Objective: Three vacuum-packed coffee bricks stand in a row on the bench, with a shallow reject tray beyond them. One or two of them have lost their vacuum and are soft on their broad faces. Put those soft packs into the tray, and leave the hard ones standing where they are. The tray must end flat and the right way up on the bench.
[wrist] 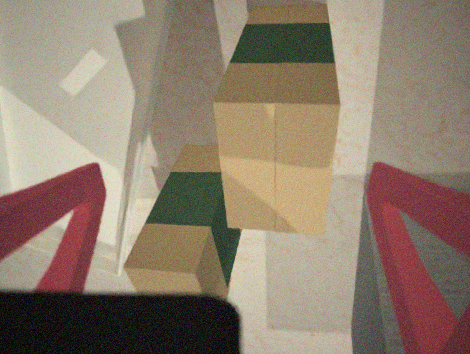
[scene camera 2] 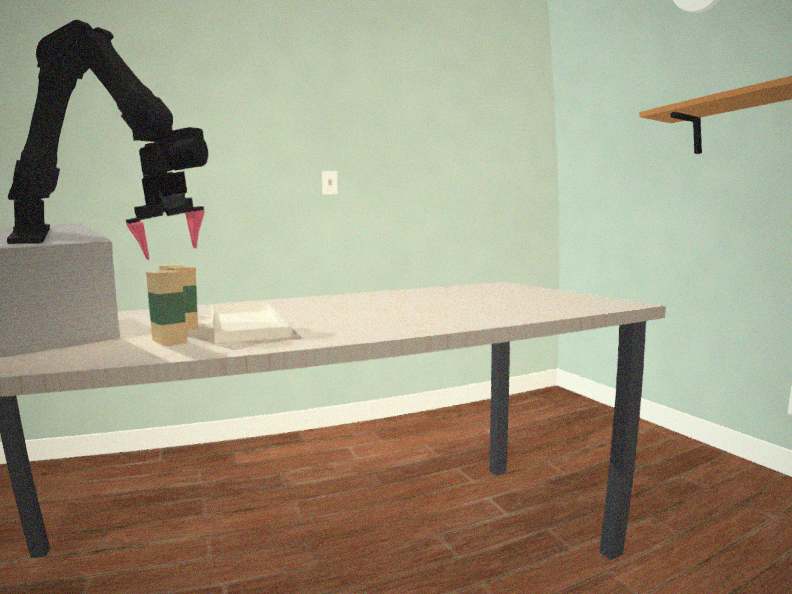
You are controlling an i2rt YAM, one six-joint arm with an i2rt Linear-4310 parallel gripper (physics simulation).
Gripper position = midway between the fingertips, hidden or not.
In view: the gripper (scene camera 2: pixel 171 253) and a shallow white tray (scene camera 2: pixel 255 321).
The shallow white tray is seen too in the wrist view (wrist: pixel 85 85). The gripper also shows in the wrist view (wrist: pixel 236 177).
